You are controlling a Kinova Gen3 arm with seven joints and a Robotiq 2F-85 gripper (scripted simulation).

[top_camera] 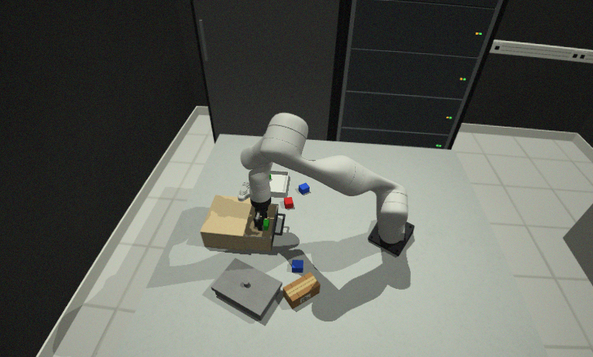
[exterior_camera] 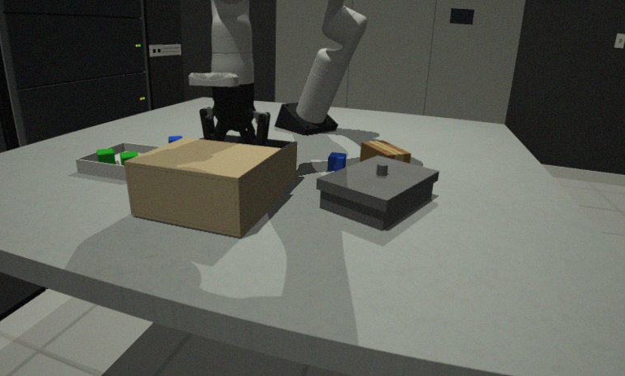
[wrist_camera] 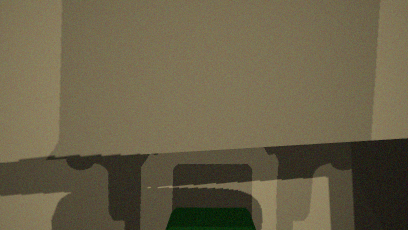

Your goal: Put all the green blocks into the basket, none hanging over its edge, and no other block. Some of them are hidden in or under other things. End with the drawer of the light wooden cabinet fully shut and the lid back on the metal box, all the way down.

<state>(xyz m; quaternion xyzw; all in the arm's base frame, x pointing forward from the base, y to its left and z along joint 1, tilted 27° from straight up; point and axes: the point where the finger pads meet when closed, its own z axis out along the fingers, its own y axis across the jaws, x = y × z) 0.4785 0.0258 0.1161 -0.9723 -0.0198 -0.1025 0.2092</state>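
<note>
Right now the cabinet drawer is 2 cm to the left of my hand, 1 cm below it and 1 cm ahead of it. The rest, counted from my hand: basket 26 cm to the right, 4 cm below, 4 cm ahead; then light wooden cabinet 7 cm ahead, 3 cm to the left, 1 cm below; then red block 15 cm to the right, 6 cm behind, 3 cm below.
</note>
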